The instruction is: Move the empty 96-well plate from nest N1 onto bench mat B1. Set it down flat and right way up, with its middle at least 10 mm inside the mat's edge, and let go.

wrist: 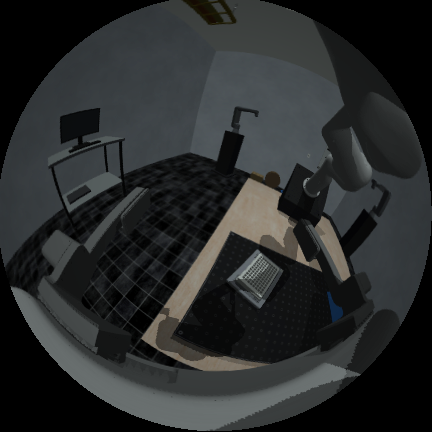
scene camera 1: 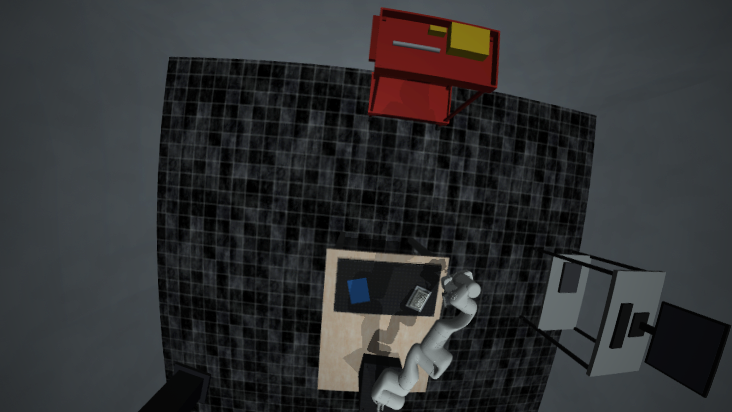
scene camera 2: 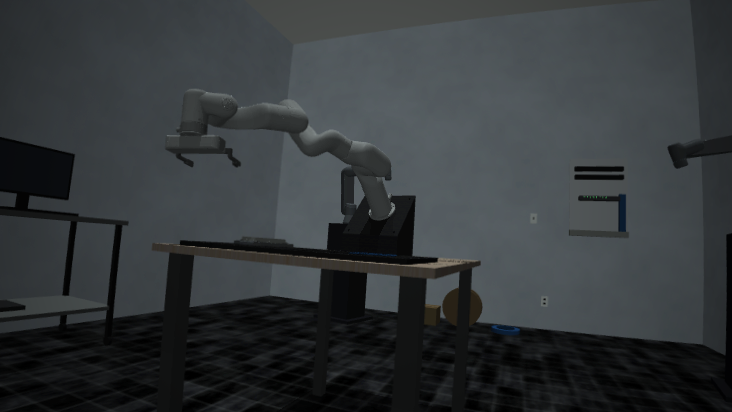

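Pixels of known places: hand, tool point: (wrist: 230, 227) (scene camera 2: 212, 163); arm's base, link origin: (wrist: 310, 187) (scene camera 2: 382, 211).
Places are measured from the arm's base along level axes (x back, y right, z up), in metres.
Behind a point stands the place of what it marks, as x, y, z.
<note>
The pale 96-well plate (scene camera 1: 419, 298) {-0.623, 0.078, -0.161} (scene camera 2: 263, 239) {-0.648, 0.044, -0.164} (wrist: 261, 272) {-0.610, 0.080, -0.159} lies flat, wells up, in nest N1 (wrist: 259, 303) {-0.689, 0.040, -0.173}, a silver-grey holder on the black board. The blue bench mat B1 (scene camera 1: 358, 290) {-0.551, -0.329, -0.182} (scene camera 2: 376, 253) {-0.595, -0.362, -0.180} (wrist: 334, 311) {-0.572, -0.301, -0.182} lies on the same board, left of the nest in scene camera 1; the wrist view shows part of it behind a finger. My gripper (scene camera 2: 214, 164) {-0.782, 0.175, 0.072} (wrist: 221, 224) {-0.782, 0.175, 0.072} is open and empty, fingers wide apart. It hangs high above the table at the nest's end, apart from the plate. In scene camera 1 the wrist hides part of the gripper.
The black board (scene camera 1: 389, 304) {-0.514, -0.095, -0.184} (wrist: 300, 325) {-0.683, -0.129, -0.185} rests on the wooden table (scene camera 1: 340, 353) {-0.040, -0.296, -0.198} (wrist: 240, 210) {-0.343, 0.278, -0.197}. The black arm pedestal (scene camera 1: 380, 368) {-0.089, -0.022, -0.099} (scene camera 2: 379, 225) {-0.061, -0.028, -0.069} (wrist: 305, 190) {-0.041, 0.027, -0.028} stands at the table's edge. A red cart (scene camera 1: 409, 66) and a desk with a monitor (scene camera 1: 687, 348) (scene camera 2: 35, 168) (wrist: 80, 125) stand farther away.
</note>
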